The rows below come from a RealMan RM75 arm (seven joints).
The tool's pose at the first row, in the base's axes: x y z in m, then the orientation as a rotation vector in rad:
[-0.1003, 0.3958, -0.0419, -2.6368, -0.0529, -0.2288]
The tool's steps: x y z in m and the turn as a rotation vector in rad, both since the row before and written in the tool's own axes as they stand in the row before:
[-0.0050, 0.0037, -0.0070, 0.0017, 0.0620, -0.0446]
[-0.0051, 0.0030, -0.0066, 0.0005, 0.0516, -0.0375]
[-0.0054, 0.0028, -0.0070, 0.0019, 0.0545, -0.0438]
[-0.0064, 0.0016, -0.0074, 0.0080, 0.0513, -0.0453]
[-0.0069, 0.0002, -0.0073, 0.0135, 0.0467, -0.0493]
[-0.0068, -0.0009, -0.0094, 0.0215, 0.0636, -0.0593]
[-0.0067, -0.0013, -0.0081, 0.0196, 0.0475, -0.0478]
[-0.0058, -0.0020, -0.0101, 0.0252, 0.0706, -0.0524]
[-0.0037, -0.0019, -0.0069, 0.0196, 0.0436, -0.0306]
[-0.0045, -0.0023, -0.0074, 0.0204, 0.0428, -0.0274]
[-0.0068, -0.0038, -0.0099, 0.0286, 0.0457, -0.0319]
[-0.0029, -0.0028, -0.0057, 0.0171, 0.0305, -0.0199]
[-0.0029, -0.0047, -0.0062, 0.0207, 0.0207, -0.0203]
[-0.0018, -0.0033, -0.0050, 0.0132, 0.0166, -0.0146]
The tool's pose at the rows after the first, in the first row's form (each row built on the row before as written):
[-0.1060, 0.3892, -0.0384, -2.6269, -0.0912, -0.3253]
[-0.1120, 0.3834, -0.0354, -2.6170, -0.1234, -0.4056]
[-0.1185, 0.3775, -0.0325, -2.6027, -0.1630, -0.4914]
[-0.1264, 0.3724, -0.0295, -2.5807, -0.2067, -0.5718]
[-0.1352, 0.3684, -0.0268, -2.5525, -0.2582, -0.6457]
[-0.1451, 0.3640, -0.0225, -2.5070, -0.3183, -0.7411]
[-0.1547, 0.3603, -0.0199, -2.4670, -0.3681, -0.8112]
[-0.1648, 0.3559, -0.0157, -2.4073, -0.4162, -0.9072]
[-0.1719, 0.3531, -0.0131, -2.3649, -0.4446, -0.9628]
[-0.1801, 0.3501, -0.0111, -2.3210, -0.4692, -1.0147]
[-0.1920, 0.3464, -0.0094, -2.2668, -0.5008, -1.0670]
[-0.1986, 0.3446, -0.0078, -2.2317, -0.5190, -1.1014]
[-0.2066, 0.3438, -0.0056, -2.1995, -0.5431, -1.1233]
[-0.2125, 0.3427, -0.0037, -2.1764, -0.5588, -1.1414]

